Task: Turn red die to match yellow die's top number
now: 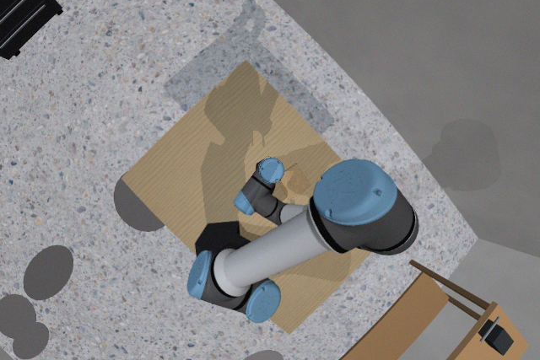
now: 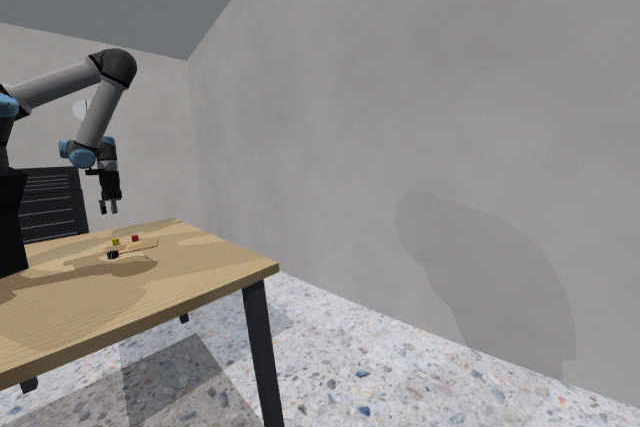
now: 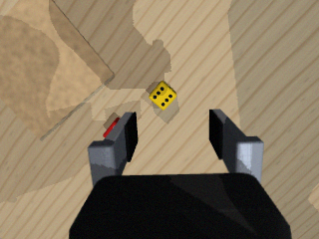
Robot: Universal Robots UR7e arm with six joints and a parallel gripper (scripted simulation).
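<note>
My gripper is now 8 cm short of the red die, 3 cm to the left of it and 15 cm above it. Round my hand: black die 2 cm behind, 24 cm to the right, 15 cm below; then tan mat 8 cm ahead, 16 cm to the right, 16 cm below; then yellow die 1 cm to the right, 15 cm below.
</note>
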